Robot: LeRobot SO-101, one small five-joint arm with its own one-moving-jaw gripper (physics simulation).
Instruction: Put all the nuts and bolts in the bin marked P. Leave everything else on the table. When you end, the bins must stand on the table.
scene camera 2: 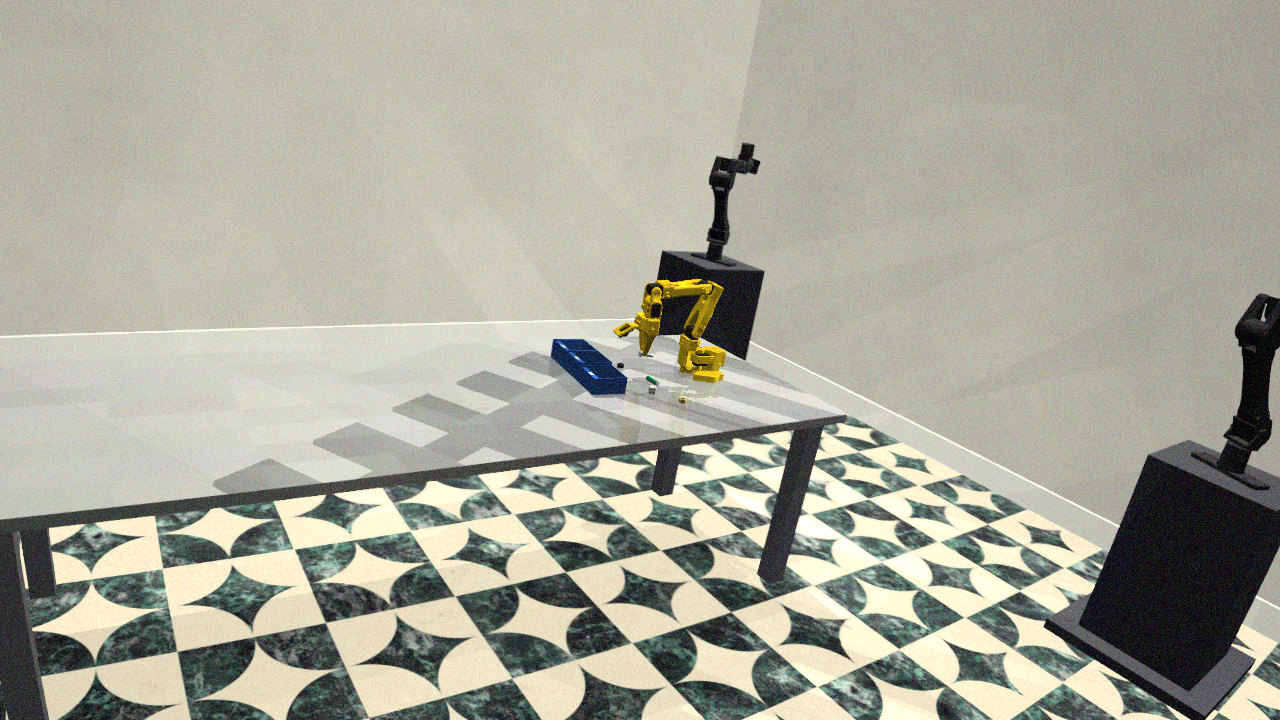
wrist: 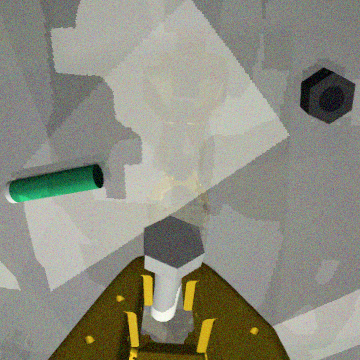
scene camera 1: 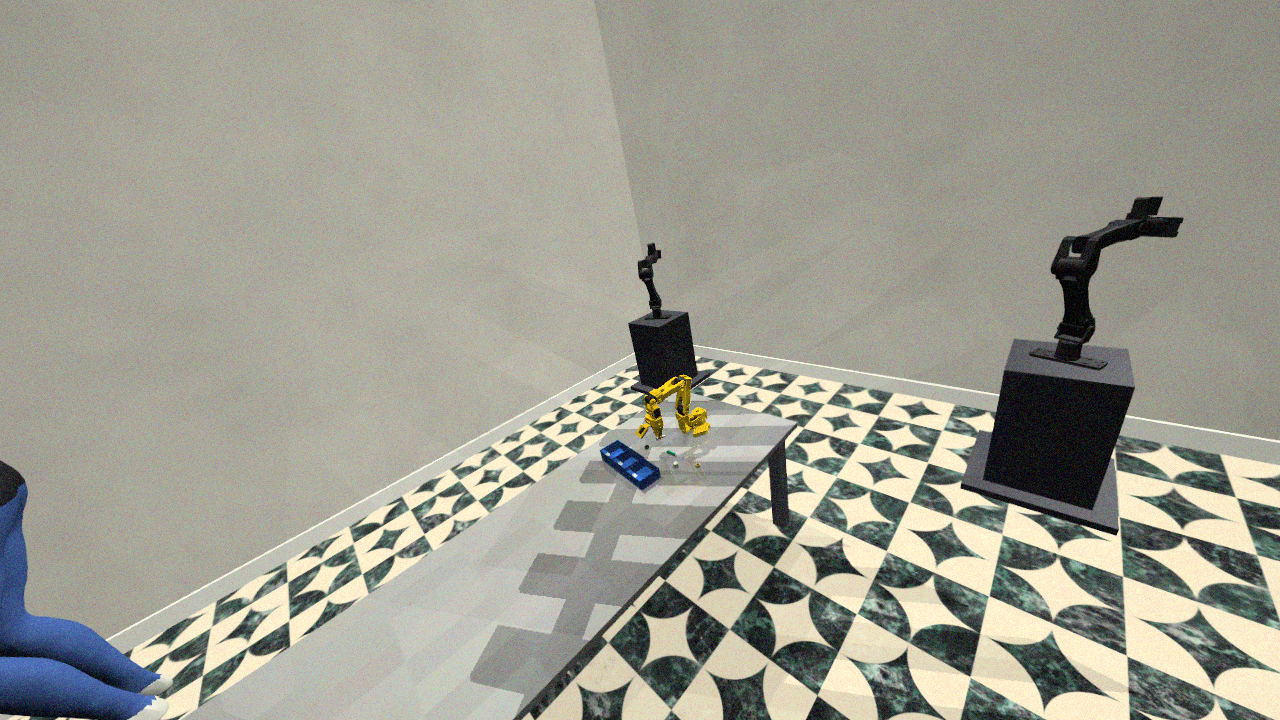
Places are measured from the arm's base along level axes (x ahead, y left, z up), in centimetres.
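Pixels of known places: hand at its tool point: [scene camera 2: 644, 353] [wrist: 154, 274] [scene camera 1: 659, 437]; arm's base at its link origin: [scene camera 2: 694, 375] [wrist: 170, 339] [scene camera 1: 692, 431].
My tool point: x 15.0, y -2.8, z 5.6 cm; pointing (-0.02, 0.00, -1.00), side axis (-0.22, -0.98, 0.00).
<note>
Ahead of a thing's pixels: the offset from my tool point to its top centre.
My gripper [scene camera 1: 659, 436] [scene camera 2: 646, 352] [wrist: 168, 295] is shut on a light grey bolt. The bolt @[dy -0.2, dx -0.7, dz +0.6 cm] [wrist: 173, 243] sits with its shank between the two jaws, its dark hexagonal head past their tips. The gripper is above the table. A dark hexagonal nut @[dy -6.1, dx +2.1, dz -4.8 cm] [scene camera 1: 647, 446] [scene camera 2: 620, 364] [wrist: 326, 80] lies on the table at the upper right of the wrist view, apart from the gripper. A blue row of joined bins @[dy -2.9, dx +14.2, dz -1.0 cm] [scene camera 1: 617, 471] [scene camera 2: 610, 386] stands upright on the table beside the arm; its letters, including P, are too small to read.
A green cylinder @[dy +5.1, dx +0.0, dz -4.6 cm] [scene camera 1: 671, 453] [scene camera 2: 652, 381] [wrist: 55, 183] lies on the table. A small whitish piece @[dy +10.9, dx +4.4, dz -4.0 cm] [scene camera 1: 675, 464] [scene camera 2: 652, 390] and a small golden piece @[dy +17.3, dx +0.2, dz -4.8 cm] [scene camera 1: 698, 465] [scene camera 2: 682, 399] lie nearer the long edge. Two black arms stand on pedestals off the table.
</note>
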